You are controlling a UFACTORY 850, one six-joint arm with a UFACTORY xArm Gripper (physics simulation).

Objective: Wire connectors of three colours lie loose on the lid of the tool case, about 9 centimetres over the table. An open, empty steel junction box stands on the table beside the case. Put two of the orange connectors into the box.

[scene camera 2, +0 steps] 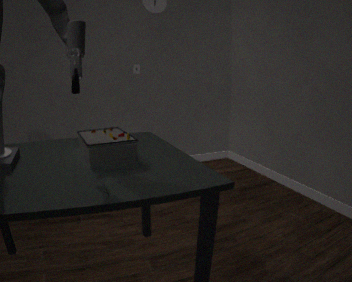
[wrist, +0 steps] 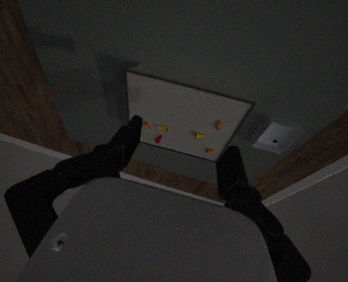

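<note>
The tool case (scene camera 2: 114,156) stands on the table, with a pale, dark-rimmed lid (wrist: 180,102). In the wrist view three orange connectors lie on the lid: one (wrist: 218,125) toward the right, one (wrist: 209,150) near the edge by the right finger, one (wrist: 147,124) near the left finger. Yellow connectors (wrist: 163,128) (wrist: 200,135) and a red connector (wrist: 158,139) (scene camera 2: 121,135) lie among them. The steel junction box (wrist: 278,136) stands beside the case, at the right in the wrist view; it does not show in the scene view. My gripper (scene camera 2: 75,92) (wrist: 182,141) is open and empty, high above the case.
The dark table (scene camera 2: 165,175) (wrist: 200,45) carries the case. The robot's base (scene camera 2: 9,159) stands at the left of the scene view. Wooden floor (scene camera 2: 260,225) and grey walls (scene camera 2: 290,90) lie beyond the table edges.
</note>
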